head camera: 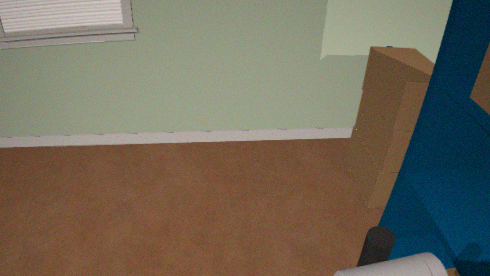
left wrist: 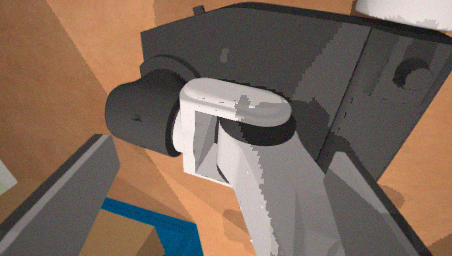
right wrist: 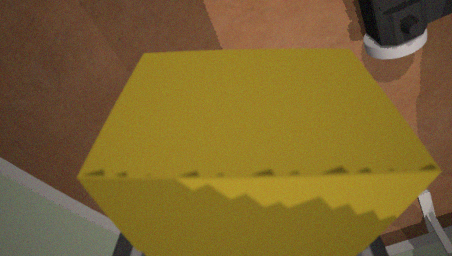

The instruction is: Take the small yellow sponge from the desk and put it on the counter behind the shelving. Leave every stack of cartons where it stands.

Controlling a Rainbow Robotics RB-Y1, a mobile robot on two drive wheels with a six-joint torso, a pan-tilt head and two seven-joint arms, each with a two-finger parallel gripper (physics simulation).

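Places are measured from the robot's base along level axes (x up, y ahead, z left), in millimetres.
Pixels of known places: left gripper, fingertip midpoint: (left wrist: 222,158).
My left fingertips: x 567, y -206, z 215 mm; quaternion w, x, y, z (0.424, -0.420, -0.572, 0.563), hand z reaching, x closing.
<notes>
Behind a point stands the place of what it marks.
The yellow sponge (right wrist: 255,115) @[x 884, y 351, z -223 mm] fills the middle of the right wrist view. My right gripper (right wrist: 250,245) is shut on it, with parts of both fingers showing at the bottom edge. My left gripper (left wrist: 222,158) @[x 567, y -206, z 215 mm] is open, its fingers wide apart in front of the robot's own body. In the head view, a tall stack of cartons (head camera: 387,95) @[x 662, y 1733, z -658 mm] stands upright by the wall, partly hidden by the blue shelving (head camera: 440,150) @[x 645, y 1305, z -782 mm] at the right. The shelving (left wrist: 184,237) @[x 95, y -515, z -906 mm] also shows low in the left wrist view with a carton (left wrist: 120,232) @[x 172, y -887, z -980 mm]. The counter does not show.
A green wall (head camera: 225,70) @[x 533, y 2185, z 206 mm] with a white baseboard (head camera: 225,135) @[x 51, y 2172, z 204 mm] and a window (head camera: 60,17) @[x 919, y 2039, z 1166 mm] lies across the back, beyond brown floor (head camera: 175,200) @[x 1, y 1571, z 433 mm]. Part of another carton (head camera: 482,87) @[x 1048, y 1086, z -692 mm] shows at the right edge. The right arm (head camera: 395,266) @[x 1143, y 389, z -159 mm] is low in the head view, close to the shelving.
</notes>
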